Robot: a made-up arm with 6 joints.
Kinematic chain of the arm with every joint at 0, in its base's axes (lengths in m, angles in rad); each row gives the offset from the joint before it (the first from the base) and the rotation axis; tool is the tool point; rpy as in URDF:
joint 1: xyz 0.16 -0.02 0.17 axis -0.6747 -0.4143 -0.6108
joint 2: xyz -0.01 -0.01 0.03 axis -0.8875 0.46 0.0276
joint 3: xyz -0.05 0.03 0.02 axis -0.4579 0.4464 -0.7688
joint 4: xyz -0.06 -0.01 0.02 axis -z
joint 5: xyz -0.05 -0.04 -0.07 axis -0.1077 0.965 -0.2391
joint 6: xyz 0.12 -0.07 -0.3 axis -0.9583 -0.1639 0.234
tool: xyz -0.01 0.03 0.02 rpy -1.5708 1.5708 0
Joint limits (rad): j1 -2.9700..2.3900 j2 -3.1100..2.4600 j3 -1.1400..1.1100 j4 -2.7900..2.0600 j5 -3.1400..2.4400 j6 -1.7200..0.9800
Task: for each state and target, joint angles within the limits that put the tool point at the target. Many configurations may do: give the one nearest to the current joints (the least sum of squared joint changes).
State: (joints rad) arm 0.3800 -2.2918 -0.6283 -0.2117 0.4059 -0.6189
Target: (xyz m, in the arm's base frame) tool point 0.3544 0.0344 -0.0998
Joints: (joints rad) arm 0.7081 -1.2125 -0.1160 -0.3551 0.5719 -0.7007
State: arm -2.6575 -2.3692 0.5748 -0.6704 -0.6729 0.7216
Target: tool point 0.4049 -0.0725 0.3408
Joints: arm -2.8447 -2.3826 0.9363 -0.7947 -0.4045 0.6288
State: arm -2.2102 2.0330 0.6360 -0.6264 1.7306 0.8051
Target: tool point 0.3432 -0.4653 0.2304
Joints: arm -2.7633 2.0931 0.7868 -0.4316 2.0464 0.5677
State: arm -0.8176 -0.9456 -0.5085 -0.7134 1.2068 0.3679
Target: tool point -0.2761 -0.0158 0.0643
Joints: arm -1.0357 -0.9447 -0.0271 -0.2275 1.4666 0.4807
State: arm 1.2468 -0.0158 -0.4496 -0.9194 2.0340 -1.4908
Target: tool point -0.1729 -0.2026 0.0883
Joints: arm 1.3586 -0.3131 -0.3707 -0.7529 2.0333 -1.3708
